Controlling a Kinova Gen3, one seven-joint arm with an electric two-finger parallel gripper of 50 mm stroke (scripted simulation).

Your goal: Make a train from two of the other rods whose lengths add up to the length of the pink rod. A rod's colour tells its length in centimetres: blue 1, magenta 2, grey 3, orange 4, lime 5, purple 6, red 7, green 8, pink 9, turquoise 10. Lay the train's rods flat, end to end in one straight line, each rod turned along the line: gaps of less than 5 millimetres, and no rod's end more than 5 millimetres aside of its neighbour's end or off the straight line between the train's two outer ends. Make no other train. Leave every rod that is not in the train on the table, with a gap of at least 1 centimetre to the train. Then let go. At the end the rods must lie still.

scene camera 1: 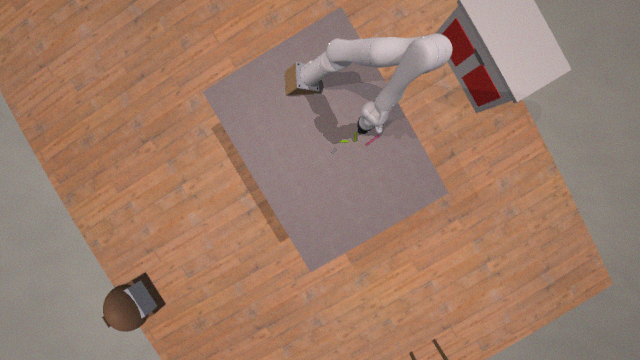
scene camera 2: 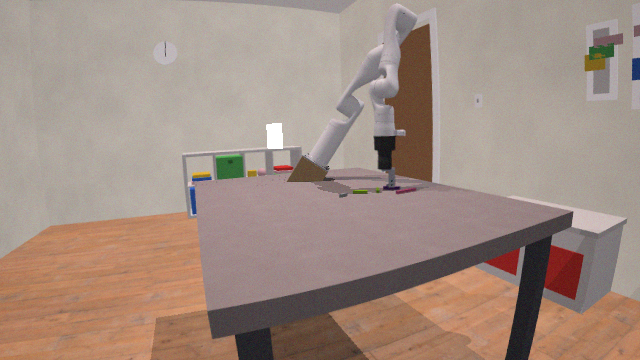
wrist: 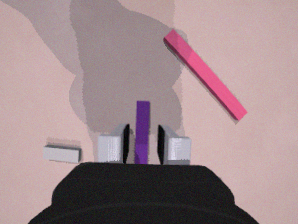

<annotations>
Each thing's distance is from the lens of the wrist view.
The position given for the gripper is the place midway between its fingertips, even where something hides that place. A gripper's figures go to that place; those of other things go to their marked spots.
gripper point(wrist: 143, 138): 0.18 m
purple rod point(wrist: 142, 109): 0.18 m
pink rod point(wrist: 172, 39): 0.19 m
</annotations>
